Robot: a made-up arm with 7 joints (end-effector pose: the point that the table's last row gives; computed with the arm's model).
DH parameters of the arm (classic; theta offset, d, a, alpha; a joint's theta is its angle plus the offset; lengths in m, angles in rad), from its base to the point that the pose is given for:
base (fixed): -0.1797 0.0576 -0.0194 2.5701
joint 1: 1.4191 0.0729 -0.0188 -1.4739
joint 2: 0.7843 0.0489 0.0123 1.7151
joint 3: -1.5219 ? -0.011 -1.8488
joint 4: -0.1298 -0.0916 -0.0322 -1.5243
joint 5: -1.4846 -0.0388 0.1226 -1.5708
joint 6: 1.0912 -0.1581 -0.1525 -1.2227
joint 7: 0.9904 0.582 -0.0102 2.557
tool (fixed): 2.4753 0.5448 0 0
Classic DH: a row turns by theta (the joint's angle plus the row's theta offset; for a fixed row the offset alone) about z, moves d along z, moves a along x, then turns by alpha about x.
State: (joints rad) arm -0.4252 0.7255 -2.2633 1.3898 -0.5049 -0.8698 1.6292
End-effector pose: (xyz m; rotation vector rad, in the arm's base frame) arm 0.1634 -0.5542 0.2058 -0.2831 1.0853 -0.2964
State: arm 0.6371 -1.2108 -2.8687 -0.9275 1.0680 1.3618 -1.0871
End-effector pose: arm -0.1185 -0.0284 -0.4312 0.6886 2.1864 -0.1290
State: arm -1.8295 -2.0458 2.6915 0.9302 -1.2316 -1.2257 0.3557
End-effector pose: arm -0.4647 -0.0224 0.0152 -1.3876 -0.9671 -1.1523
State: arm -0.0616 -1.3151 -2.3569 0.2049 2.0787 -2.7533 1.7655
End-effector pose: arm -0.3556 0.2992 -0.1880 -1.3149 -0.7093 -2.3123
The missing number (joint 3, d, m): 0.1243
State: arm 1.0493 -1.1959 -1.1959 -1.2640 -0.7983 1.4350 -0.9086
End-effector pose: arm -0.0056 -0.1407 0.0531 0.8557 -1.1121 -0.0928
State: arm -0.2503 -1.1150 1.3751 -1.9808 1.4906 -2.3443 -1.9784
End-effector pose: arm -0.0460 0.4084 -0.0512 0.3882 0.1253 2.0417
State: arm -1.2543 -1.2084 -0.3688 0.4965 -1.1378 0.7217 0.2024
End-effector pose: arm -0.2088 -0.1198 -0.2308 2.4458 0.6950 -0.1101
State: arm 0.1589 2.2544 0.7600 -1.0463 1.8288 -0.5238 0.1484
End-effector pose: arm -0.0410 0.0106 0.3582 -1.2991 0.2747 -1.0856
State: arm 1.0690 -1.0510 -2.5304 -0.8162 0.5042 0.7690 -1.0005
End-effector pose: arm 0.0183 0.0350 -0.3240 0.9276 1.6364 0.4632
